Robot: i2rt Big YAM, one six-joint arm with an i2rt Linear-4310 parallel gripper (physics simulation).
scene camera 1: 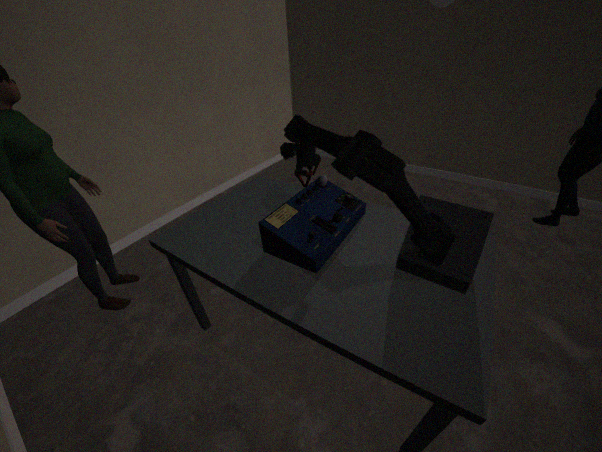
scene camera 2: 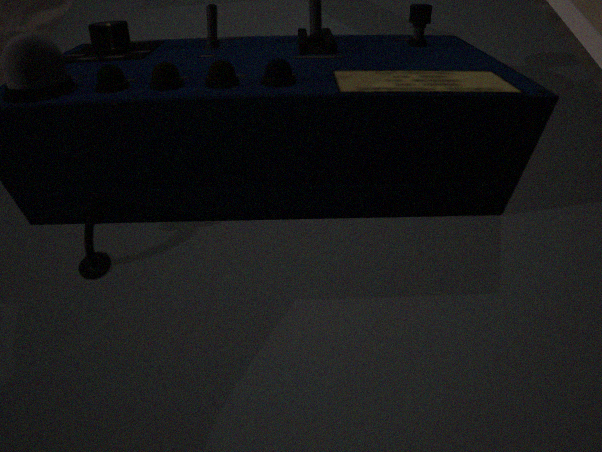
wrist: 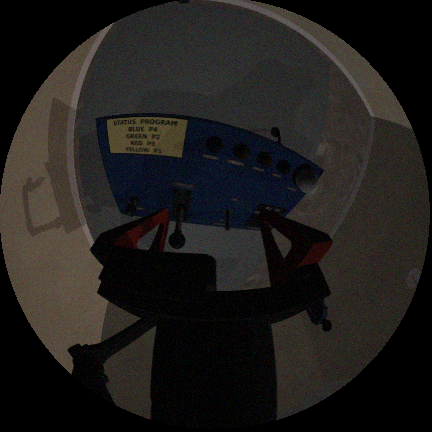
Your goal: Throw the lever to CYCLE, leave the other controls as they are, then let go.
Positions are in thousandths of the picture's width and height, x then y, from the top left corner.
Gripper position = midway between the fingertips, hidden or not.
In view: the gripper (wrist: 494, 492) and a blue control box (scene camera 2: 604, 280).
The blue control box also shows in scene camera 1 (scene camera 1: 473, 517) and in the wrist view (wrist: 372, 372).
